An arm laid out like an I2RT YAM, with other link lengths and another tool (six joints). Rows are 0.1 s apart.
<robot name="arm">
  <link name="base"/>
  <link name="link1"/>
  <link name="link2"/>
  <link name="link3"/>
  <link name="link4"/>
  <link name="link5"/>
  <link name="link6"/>
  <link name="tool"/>
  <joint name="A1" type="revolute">
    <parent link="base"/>
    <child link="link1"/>
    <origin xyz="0 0 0.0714" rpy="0 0 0"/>
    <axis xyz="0 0 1"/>
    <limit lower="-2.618" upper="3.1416"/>
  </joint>
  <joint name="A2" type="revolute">
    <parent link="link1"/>
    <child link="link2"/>
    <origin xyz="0.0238 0.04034 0.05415" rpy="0 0 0"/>
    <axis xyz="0 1 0"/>
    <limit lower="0" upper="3.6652"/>
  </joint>
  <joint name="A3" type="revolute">
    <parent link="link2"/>
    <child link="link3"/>
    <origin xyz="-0.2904 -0.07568 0" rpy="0 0 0"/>
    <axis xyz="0 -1 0"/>
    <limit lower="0" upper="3.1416"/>
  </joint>
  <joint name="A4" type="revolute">
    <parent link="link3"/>
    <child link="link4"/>
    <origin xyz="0.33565 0.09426 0.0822" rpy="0 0 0"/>
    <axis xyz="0 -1 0"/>
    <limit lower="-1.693" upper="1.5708"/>
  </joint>
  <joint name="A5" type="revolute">
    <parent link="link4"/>
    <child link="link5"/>
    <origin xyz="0.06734 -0.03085 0.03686" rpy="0 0 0"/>
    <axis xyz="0 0 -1"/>
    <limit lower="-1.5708" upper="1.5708"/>
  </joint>
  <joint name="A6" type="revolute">
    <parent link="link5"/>
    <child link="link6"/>
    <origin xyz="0.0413 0 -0.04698" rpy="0 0 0"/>
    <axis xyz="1 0 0"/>
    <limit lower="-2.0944" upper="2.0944"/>
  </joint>
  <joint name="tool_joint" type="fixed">
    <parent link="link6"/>
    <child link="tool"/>
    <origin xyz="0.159 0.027 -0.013" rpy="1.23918 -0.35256 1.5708"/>
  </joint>
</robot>
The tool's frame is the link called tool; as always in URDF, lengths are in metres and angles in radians.
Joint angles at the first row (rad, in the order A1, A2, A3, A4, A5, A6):
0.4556, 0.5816, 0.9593, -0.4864, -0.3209, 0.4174
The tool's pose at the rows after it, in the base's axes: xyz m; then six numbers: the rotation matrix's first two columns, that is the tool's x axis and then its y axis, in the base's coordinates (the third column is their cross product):
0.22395, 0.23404, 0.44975, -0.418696, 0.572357, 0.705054, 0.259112, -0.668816, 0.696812
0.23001, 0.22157, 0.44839, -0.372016, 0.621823, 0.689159, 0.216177, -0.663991, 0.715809
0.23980, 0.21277, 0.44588, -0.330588, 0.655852, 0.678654, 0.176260, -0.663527, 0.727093
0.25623, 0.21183, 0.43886, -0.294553, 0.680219, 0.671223, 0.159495, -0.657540, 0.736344
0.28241, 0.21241, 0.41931, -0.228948, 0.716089, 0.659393, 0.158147, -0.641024, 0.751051
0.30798, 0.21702, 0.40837, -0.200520, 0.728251, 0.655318, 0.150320, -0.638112, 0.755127
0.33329, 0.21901, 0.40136, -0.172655, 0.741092, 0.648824, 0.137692, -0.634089, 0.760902
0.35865, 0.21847, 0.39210, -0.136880, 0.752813, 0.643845, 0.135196, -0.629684, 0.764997
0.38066, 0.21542, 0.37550, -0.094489, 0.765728, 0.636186, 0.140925, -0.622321, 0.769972
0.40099, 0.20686, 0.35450, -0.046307, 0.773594, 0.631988, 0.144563, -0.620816, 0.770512
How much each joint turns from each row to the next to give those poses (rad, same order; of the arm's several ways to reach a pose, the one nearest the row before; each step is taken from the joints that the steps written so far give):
0.0000, -0.0180, 0.0071, -0.0229, 0.0440, -0.0114
-0.0008, -0.0010, 0.0203, -0.0444, 0.0726, -0.0169
0.0008, 0.0064, 0.0042, -0.0087, 0.0647, -0.0064
0.0000, 0.0356, -0.0005, 0.0159, 0.0413, -0.0035
-0.0030, 0.0645, -0.0059, 0.0163, 0.0503, -0.0015
-0.0088, 0.0668, -0.0051, 0.0562, 0.0189, 0.0013
-0.0145, 0.0709, 0.0119, 0.0464, 0.0168, -0.0025
-0.0236, 0.0736, 0.0192, 0.0305, 0.0062, 0.0001
-0.0238, 0.0610, 0.0038, 0.0225, 0.0058, -0.0001
-0.0351, 0.0471, -0.0143, 0.0274, -0.0011, 0.0038

